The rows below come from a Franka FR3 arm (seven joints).
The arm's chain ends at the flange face. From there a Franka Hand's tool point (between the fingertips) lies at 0.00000 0.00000 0.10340 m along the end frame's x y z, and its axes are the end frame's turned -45 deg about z.
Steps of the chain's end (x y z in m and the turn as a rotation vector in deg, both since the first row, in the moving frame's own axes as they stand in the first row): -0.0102, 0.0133, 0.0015, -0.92, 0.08, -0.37; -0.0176, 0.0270, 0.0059, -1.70, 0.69, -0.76; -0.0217, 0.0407, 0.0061, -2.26, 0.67, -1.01; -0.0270, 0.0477, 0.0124, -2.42, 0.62, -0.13
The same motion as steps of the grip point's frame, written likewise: -0.0177, 0.0035, 0.0015, -0.71, -0.59, -0.37; -0.0328, 0.0097, 0.0058, -1.69, -0.71, -0.76; -0.0461, 0.0172, 0.0060, -2.07, -1.12, -1.01; -0.0551, 0.0185, 0.0123, -2.15, -1.27, -0.13
